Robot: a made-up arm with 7 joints. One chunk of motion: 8 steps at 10 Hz.
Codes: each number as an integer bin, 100 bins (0 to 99) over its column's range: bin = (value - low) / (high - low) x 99, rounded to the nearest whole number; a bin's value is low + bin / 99 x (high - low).
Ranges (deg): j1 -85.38..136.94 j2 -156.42..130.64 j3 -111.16..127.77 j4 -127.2..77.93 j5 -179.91..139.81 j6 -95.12..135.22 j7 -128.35..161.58
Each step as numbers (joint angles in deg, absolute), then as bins.
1 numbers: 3.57 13.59 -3.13 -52.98 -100.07 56.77 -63.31
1 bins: 40 59 45 36 25 65 22
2 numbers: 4.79 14.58 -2.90 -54.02 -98.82 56.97 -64.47
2 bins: 40 59 45 35 25 65 22
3 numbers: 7.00 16.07 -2.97 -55.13 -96.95 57.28 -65.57
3 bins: 41 59 45 35 26 66 21
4 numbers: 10.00 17.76 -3.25 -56.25 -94.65 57.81 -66.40
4 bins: 42 60 45 34 26 66 21
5 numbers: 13.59 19.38 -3.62 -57.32 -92.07 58.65 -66.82
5 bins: 44 61 45 34 27 66 21
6 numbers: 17.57 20.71 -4.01 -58.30 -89.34 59.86 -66.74
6 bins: 46 61 44 33 28 67 21
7 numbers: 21.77 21.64 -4.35 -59.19 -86.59 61.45 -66.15
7 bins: 48 61 44 33 29 67 21
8 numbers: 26.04 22.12 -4.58 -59.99 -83.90 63.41 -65.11
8 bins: 50 62 44 32 30 68 22
